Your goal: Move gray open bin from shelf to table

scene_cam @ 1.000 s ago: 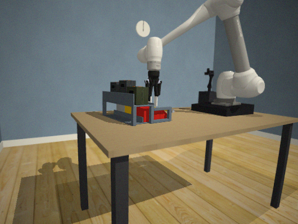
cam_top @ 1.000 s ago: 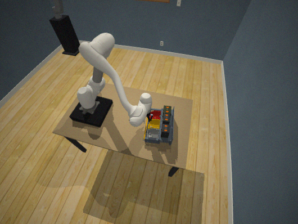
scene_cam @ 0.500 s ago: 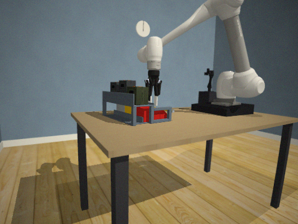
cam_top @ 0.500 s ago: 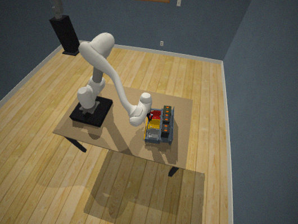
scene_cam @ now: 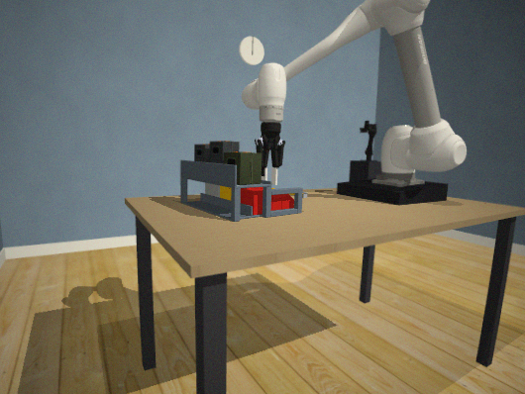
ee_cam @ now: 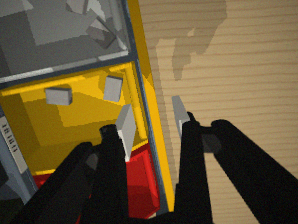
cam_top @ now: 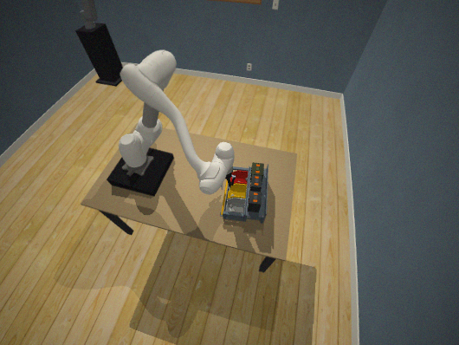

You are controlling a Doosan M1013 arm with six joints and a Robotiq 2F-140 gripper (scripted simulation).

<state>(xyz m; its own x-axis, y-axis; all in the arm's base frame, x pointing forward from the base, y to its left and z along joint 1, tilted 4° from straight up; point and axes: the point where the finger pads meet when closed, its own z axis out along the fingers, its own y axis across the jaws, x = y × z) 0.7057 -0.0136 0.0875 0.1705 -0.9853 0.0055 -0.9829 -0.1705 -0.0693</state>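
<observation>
My hand is 5 cm above the yellow strip. The rest, counted from my hand: yellow bin: 10 cm ahead, 6 cm below, 2 cm to the left; then gray open bin: 12 cm ahead, 9 cm to the right, 6 cm below; then red bin: 13 cm to the left, 8 cm ahead, 6 cm below.
</observation>
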